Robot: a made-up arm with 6 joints.
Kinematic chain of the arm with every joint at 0, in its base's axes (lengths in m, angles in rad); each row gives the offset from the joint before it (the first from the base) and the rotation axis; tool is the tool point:
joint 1: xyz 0 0 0.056 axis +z
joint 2: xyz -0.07 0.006 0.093 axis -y
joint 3: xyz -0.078 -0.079 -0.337 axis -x
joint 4: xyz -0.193 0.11 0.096 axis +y
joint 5: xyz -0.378 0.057 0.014 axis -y
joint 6: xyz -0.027 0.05 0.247 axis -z
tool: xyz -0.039 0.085 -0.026
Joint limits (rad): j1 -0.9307..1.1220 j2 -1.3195..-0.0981 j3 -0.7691..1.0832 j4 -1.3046..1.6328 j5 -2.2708..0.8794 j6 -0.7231..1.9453
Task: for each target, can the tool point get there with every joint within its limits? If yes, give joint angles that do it. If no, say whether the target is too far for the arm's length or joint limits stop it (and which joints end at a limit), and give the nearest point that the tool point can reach.
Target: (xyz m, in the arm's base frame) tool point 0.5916 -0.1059 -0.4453
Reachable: no: joint limits stop it (at a limit: joint 1, joint 2, joint 3, joint 4) | nearest point 0.2869 0.3353 -0.2189 | short by 0.582 m
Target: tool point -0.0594 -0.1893 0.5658
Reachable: yes | joints 0.8595 -0.3723 -0.4678 1.1721 0.4712 0.8154
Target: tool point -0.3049 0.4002 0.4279
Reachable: yes | joints -0.2939 -1.0245 0.2558 0.2765 -1.2283 0.1489
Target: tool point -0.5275 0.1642 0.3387
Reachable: yes | joints 0.4877 -1.1610 0.6509 0.8045 -0.6768 0.9641
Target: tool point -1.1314 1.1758 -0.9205
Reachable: no: too far | nearest point -0.6609 0.6868 -0.4432 | short by 0.830 m
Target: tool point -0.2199 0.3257 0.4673
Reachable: yes | joints -0.1095 -1.2000 0.2034 0.5536 -1.0336 0.2131
